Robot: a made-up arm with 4 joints.
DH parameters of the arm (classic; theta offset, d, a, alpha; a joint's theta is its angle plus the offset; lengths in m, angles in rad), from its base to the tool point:
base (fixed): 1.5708 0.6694 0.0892 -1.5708
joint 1: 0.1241 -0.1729 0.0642 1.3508
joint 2: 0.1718 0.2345 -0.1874 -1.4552
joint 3: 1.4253 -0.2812 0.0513 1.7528
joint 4: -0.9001 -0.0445 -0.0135 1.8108
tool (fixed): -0.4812 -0.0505 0 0
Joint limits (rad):
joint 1: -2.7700..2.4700
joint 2: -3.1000..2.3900
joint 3: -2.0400..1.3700
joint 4: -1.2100..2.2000
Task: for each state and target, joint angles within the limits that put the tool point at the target. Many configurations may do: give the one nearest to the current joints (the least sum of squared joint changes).
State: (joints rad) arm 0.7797 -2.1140 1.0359 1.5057
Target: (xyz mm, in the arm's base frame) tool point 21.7 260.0 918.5
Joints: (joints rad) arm 1.3911 -1.3422 0.9334 1.3755
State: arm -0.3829 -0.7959 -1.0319 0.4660
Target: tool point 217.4 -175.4 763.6
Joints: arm -0.5156 -0.7822 -0.9110 1.1179
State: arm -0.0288 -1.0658 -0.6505 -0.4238
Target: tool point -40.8 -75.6 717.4
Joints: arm -0.2030 -1.8216 -0.2388 -0.4687
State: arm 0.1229 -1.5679 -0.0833 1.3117
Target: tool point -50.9 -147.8 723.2
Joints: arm -0.5401 -1.6448 -0.0135 1.5068
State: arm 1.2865 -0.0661 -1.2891 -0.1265
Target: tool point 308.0 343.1 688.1
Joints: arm 1.8332 -0.5227 -1.5480 0.0078
